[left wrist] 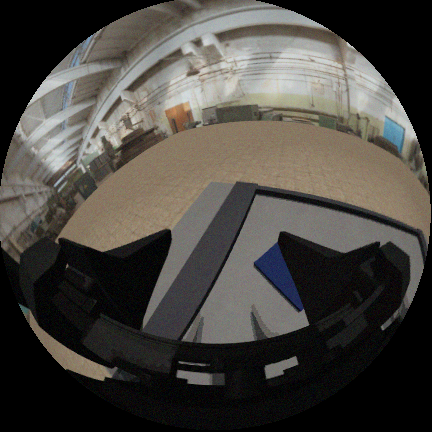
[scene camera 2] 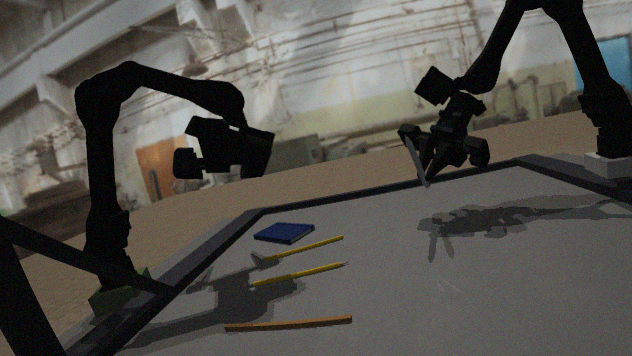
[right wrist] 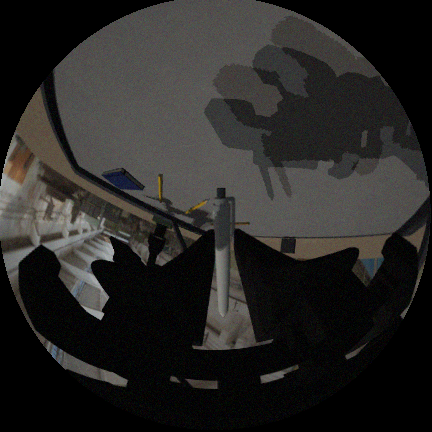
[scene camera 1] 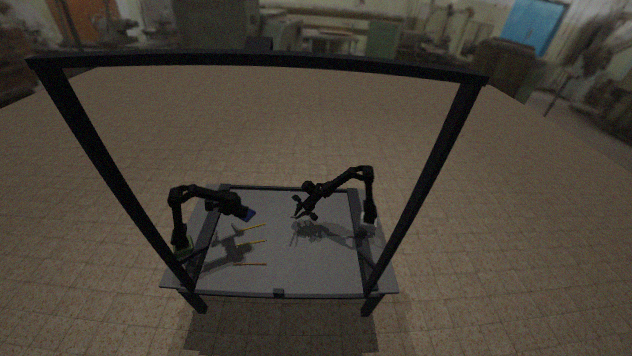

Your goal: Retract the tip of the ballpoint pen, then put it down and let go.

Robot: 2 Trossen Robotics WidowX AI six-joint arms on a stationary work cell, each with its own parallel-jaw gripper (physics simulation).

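Pixels of known places: left gripper, fingertip midpoint: (left wrist: 226, 236) (scene camera 2: 221, 176) (right wrist: 114, 240); right gripper, fingertip midpoint: (scene camera 2: 422, 178) (right wrist: 223, 234) (scene camera 1: 294, 218); left arm's base, link origin: (right wrist: 161, 224) (scene camera 1: 182, 244); right arm's base, link origin: (scene camera 2: 617, 154) (scene camera 1: 368, 219).
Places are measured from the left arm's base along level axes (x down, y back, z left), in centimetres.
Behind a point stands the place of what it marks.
The ballpoint pen (scene camera 2: 416, 157) {x -10.9, y -58.8, z -19.5 cm} (right wrist: 222, 250) {x -7.4, y -61.9, z -17.0 cm}, with a grey barrel, a paler lower part and a clip, is held in my right gripper (scene camera 2: 427, 172) {x -6.2, y -61.4, z -16.9 cm} (right wrist: 223, 234) {x -6.2, y -61.4, z -16.9 cm}, which is shut on it. The pen is tilted, its black button end (right wrist: 221, 192) {x -4.2, y -63.6, z -15.6 cm} beyond the fingertips and its pale pointed end back between the fingers. Whether the writing tip is out is too small to tell. In scene camera 2 the pen's lower end shows above the table's far part. My left gripper (left wrist: 226, 236) {x -14.1, y -27.3, z 9.3 cm} is open and empty, raised above the table's left side.
On the grey table (scene camera 1: 320, 270) {x 4.0, y -60.5, z -47.5 cm} (scene camera 2: 475, 300) {x 4.0, y -50.4, z -37.7 cm}, left of the pen, lie a blue notebook (scene camera 2: 284, 232) {x 2.8, y -38.0, z 7.4 cm} (left wrist: 277, 275) {x 2.8, y -34.8, z 9.6 cm} (right wrist: 122, 178) {x 2.8, y -41.4, z 6.8 cm}, two yellow pencils (scene camera 2: 305, 247) {x 3.4, y -39.6, z -4.4 cm} (scene camera 2: 300, 274) {x 3.5, y -35.3, z -14.5 cm} and an orange-brown stick (scene camera 2: 290, 323) {x 3.3, y -30.3, z -26.8 cm} (scene camera 1: 251, 264) {x 3.6, y -30.2, z -26.9 cm}. A dark frame post (scene camera 1: 425, 185) {x -71.4, y -71.5, z -70.5 cm} stands at the right.
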